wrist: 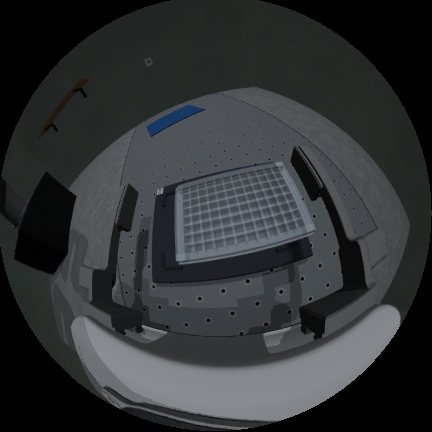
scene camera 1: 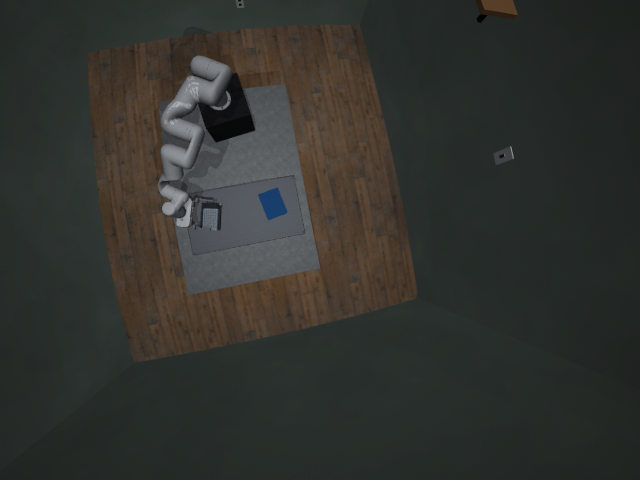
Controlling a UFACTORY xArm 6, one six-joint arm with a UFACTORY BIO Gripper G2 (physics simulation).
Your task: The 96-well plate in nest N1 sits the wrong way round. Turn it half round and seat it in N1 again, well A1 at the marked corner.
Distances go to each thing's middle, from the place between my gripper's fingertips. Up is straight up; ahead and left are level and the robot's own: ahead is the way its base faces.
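My hand is 40 mm above the 96-well plate (wrist: 241,211), 10 mm short of it and 30 mm to the left of it. As for the dark nest (wrist: 163,240), it is 50 mm below my hand, 10 mm behind it and 20 mm to the right of it.
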